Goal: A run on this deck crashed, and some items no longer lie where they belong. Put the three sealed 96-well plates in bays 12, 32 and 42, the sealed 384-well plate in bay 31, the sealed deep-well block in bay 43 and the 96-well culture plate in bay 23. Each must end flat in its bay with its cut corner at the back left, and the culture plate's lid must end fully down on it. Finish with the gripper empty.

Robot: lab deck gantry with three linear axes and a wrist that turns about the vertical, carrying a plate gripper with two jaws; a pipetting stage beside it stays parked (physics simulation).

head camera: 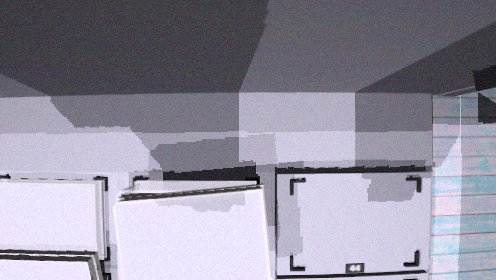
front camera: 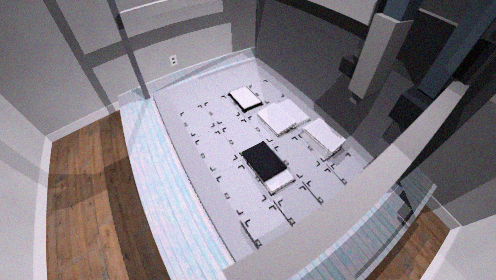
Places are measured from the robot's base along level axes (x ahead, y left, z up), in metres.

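Pixels of known places: gripper, fingertip midpoint: (front camera: 385, 146); robot's base, link origin: (front camera: 181, 114).
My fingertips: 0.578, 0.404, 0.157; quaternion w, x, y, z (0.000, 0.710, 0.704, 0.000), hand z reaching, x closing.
Observation:
Ahead of a thing's pixels: the offset from my fingertips to its top centre, as dx, dy, dz. "pt": to the spot under its first point. Level surfaces: height alone.
In the front view, a white-topped plate with a dark edge {-0.514, -0.147, -0.142} (front camera: 245, 97) lies toward the far side. Two white-topped items {-0.349, -0.114, -0.129} (front camera: 272, 120) {-0.350, -0.040, -0.142} (front camera: 292, 109) lie close together nearer the middle. A white block {-0.177, -0.041, -0.101} (front camera: 325, 136) (head camera: 190, 235) lies right of them, turned slightly out of line in the head view. A black-topped item {-0.225, -0.254, -0.134} (front camera: 265, 160) lies on or against a white piece {-0.186, -0.254, -0.142} (front camera: 281, 182), which shows at its right end. In the head view, a white plate {pt -0.338, -0.033, -0.142} (head camera: 50, 215) is at left, with another (head camera: 45, 268) in front. Plate types, wells and cut corners cannot be read. The gripper's jaws cannot be made out.
The deck {dz -0.157} (front camera: 200, 175) carries black corner marks and bay labels. Bay 44 {pt -0.033, -0.041, -0.142} (head camera: 345, 225) shows bare at the right in the head view. A pale beam (front camera: 350, 195) crosses the front view's lower right. A grey column (front camera: 378, 55) and dark gantry parts (front camera: 407, 107) stand at upper right.

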